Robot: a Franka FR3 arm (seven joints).
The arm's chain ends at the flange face. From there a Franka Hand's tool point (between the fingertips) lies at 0.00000 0.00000 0.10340 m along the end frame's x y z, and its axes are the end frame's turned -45 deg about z.
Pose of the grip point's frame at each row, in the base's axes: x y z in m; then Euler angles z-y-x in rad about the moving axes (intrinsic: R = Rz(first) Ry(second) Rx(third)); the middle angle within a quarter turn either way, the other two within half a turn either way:
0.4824 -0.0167 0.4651 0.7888 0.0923 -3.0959
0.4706 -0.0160 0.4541 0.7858 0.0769 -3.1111
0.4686 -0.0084 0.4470 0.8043 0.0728 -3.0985
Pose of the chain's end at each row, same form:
0.4925 -0.0133 0.5680 -0.0003 0.0975 3.1084
0.4784 -0.0126 0.5571 -0.0020 0.0759 3.1087
0.4770 -0.0061 0.5500 0.0165 0.0819 3.1205

